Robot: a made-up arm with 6 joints.
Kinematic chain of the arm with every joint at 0, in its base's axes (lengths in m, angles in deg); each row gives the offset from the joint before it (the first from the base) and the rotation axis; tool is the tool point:
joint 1: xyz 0 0 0.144 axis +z
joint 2: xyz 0 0 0 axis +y
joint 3: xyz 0 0 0.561 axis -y
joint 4: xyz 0 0 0 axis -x
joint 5: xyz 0.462 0 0 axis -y
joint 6: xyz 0 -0.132 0 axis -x
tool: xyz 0 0 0
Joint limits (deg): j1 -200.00..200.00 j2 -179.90..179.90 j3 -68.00..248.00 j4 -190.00..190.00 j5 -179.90..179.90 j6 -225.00..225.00
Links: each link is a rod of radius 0.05 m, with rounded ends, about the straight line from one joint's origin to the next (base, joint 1, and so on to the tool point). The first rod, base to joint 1, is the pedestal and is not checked.
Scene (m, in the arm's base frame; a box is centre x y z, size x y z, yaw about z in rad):
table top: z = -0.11
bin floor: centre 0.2 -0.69 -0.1 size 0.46 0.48 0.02 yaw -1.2
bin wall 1: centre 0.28 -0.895 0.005 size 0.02 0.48 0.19 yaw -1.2
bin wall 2: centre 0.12 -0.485 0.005 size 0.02 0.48 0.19 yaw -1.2
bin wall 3: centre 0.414 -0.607 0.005 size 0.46 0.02 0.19 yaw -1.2
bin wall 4: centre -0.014 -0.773 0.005 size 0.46 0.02 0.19 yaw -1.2
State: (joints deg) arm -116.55 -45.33 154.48 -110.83 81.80 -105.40
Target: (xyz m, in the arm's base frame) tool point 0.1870 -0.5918 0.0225
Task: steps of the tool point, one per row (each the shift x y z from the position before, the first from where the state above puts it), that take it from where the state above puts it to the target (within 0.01 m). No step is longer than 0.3 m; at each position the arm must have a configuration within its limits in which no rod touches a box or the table.
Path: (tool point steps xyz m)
1: -0.0857 -0.0556 0.2486
2: -0.1034 -0.1400 0.2130
3: -0.1006 -0.2118 0.1498
4: -0.0795 -0.2580 0.0668
5: -0.0462 -0.2711 -0.0241
6: -0.0086 -0.2478 -0.1100
7: 0.0242 -0.1931 -0.1794
8: 0.0450 -0.1154 -0.2224
9: 0.0503 -0.0288 -0.2344
10: 0.0399 0.0525 -0.2148
11: 0.0184 0.1152 -0.1685

